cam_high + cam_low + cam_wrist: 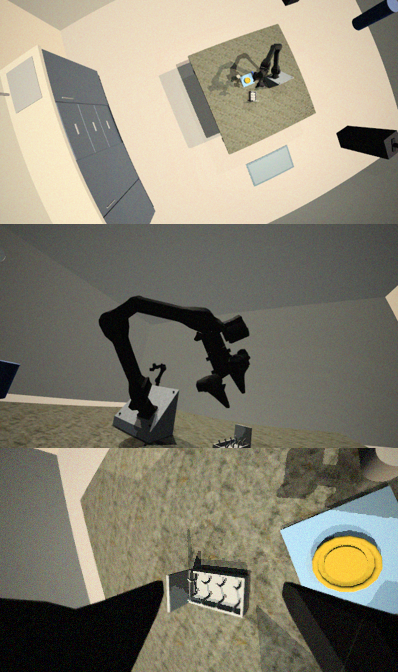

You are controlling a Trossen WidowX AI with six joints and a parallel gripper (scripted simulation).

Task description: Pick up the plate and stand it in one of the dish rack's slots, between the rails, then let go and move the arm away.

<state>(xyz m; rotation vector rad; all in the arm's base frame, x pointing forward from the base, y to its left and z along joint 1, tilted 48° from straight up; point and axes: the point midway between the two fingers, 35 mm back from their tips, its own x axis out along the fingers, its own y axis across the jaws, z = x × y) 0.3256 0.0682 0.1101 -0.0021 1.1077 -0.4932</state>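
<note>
The yellow plate lies 4 cm behind my gripper tip, 8 cm to the right of it and 17 cm below it. Round my gripper tip: dish rack: 2 cm behind, 12 cm to the left, 16 cm below; blue mat: 4 cm behind, 9 cm to the right, 18 cm below; pale object: 6 cm ahead, 17 cm to the right, 16 cm below.
</note>
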